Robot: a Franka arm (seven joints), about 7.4 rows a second.
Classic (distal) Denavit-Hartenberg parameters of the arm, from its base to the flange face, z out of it. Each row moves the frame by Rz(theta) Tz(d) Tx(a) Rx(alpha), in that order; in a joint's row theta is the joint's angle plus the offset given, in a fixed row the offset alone. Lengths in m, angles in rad.
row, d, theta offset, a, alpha
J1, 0.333, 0, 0, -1.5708
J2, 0, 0, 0, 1.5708
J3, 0.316, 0, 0.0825, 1.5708
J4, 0, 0, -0.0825, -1.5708
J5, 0.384, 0, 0, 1.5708
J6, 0, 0, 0.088, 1.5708
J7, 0.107, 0, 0, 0
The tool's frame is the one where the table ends.
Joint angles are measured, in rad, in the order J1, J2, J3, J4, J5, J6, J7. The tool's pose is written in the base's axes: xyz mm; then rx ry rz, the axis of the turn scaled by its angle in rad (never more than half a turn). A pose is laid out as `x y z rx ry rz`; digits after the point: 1 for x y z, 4 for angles.
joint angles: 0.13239, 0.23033, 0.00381, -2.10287, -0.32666, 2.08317, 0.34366
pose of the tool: 544.9 58.4 292.7 2.8174 -0.0147 -0.2535
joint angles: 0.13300, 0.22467, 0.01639, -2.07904, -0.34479, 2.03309, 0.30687
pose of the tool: 546.6 62.8 302.9 2.7929 0.0554 -0.2780
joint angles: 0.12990, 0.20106, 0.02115, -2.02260, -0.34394, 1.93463, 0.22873
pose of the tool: 552.6 60.4 333.9 2.7760 0.1290 -0.3161
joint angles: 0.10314, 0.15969, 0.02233, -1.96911, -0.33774, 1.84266, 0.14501
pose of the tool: 556.7 43.4 374.8 2.7754 0.1657 -0.3372
